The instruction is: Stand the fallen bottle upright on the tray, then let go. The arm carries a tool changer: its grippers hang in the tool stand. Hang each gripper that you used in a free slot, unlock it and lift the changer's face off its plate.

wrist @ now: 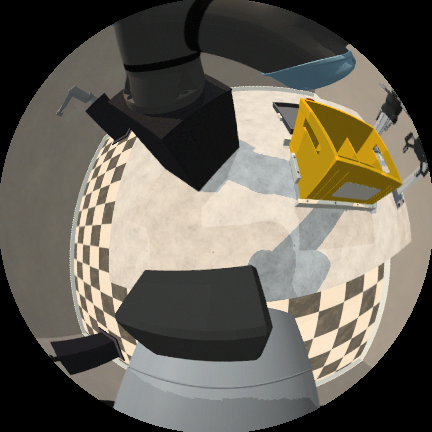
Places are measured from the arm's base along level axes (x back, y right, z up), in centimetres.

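Pixels of known places: arm's base at its link origin: (163, 86).
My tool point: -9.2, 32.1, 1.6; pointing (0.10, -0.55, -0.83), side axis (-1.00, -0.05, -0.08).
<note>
Ahead of a thing's pixels: the offset from my tool point to its middle, as dx, dy, dz. "*": to the spot under its first point.
The dark wrist block (195, 310) and the pale grey rounded housing (215, 387) fill the bottom of the wrist view. No gripper fingers show on them. At the right edge, behind the crate, dark tool shapes hang by the silver parts of the tool stand (413, 179); their fingers are too small to read. A dark, thin-rimmed tray @[* -23.8, -47.6, -25.2] (288, 118) lies flat at the back, partly hidden by the yellow crate. A small bit of red shows above the crate's back corner; I cannot tell what it is. The bottle cannot be made out.
A yellow crate @[-30.8, -22.3, -16.9] (320, 172) with inner dividers stands at the right, with pale rails @[-29.6, -12.4, -24.2] (335, 204) along its lower edges. The robot's base stands on a large black block (200, 142) at upper left. Dark boxes (87, 352) stick in at the left edge. The arm crosses the top.
</note>
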